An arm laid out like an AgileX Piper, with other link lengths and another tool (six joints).
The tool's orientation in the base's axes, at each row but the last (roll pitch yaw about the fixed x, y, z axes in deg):
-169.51 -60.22 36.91
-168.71 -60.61 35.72
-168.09 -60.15 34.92
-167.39 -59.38 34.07
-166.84 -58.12 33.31
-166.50 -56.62 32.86
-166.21 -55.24 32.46
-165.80 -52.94 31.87
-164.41 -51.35 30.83
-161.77 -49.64 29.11
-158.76 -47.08 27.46
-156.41 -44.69 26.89
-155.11 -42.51 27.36
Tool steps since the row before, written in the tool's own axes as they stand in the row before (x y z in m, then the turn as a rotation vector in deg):
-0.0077 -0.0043 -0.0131 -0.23 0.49 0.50
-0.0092 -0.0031 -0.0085 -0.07 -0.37 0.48
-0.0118 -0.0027 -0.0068 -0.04 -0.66 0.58
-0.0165 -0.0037 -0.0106 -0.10 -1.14 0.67
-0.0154 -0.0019 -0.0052 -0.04 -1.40 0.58
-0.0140 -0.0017 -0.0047 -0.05 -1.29 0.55
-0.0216 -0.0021 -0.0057 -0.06 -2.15 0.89
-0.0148 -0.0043 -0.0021 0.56 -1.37 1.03
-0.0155 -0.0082 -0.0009 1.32 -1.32 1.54
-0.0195 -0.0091 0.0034 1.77 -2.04 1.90
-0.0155 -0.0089 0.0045 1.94 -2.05 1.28
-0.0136 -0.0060 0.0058 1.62 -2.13 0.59
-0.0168 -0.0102 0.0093 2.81 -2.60 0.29
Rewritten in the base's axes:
-0.0136 -0.0079 0.0001 0.55 -0.08 -0.49
-0.0108 -0.0061 -0.0036 -0.01 0.55 -0.26
-0.0107 -0.0059 -0.0066 -0.15 0.83 -0.25
-0.0156 -0.0090 -0.0085 -0.46 1.21 -0.29
-0.0111 -0.0065 -0.0102 -0.66 1.35 -0.16
-0.0103 -0.0060 -0.0090 -0.61 1.25 -0.17
-0.0149 -0.0087 -0.0143 -1.02 2.08 -0.25
-0.0116 -0.0029 -0.0099 -0.10 1.80 0.05
-0.0143 0.0004 -0.0102 0.60 2.32 0.33
-0.0155 0.0025 -0.0151 0.55 3.20 0.59
-0.0133 0.0043 -0.0120 0.37 2.87 1.11
-0.0103 0.0035 -0.0116 -0.16 2.37 1.36
-0.0146 0.0073 -0.0144 0.20 2.90 2.51

